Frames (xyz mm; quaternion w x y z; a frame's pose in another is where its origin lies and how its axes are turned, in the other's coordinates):
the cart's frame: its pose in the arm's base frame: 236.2 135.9 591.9 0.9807 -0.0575 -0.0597 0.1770
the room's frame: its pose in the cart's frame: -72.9 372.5 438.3 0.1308 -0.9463 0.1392 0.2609
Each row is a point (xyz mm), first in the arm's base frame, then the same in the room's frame.
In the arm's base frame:
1: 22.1 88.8 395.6
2: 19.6 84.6 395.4
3: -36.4 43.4 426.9
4: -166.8 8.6 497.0
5: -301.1 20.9 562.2
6: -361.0 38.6 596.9
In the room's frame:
1: 250.0 453.9 475.9
2: 247.6 458.0 476.9
3: 181.1 494.8 469.5
4: 31.5 519.8 458.7
5: -116.7 498.1 456.9
6: -184.4 475.8 451.7

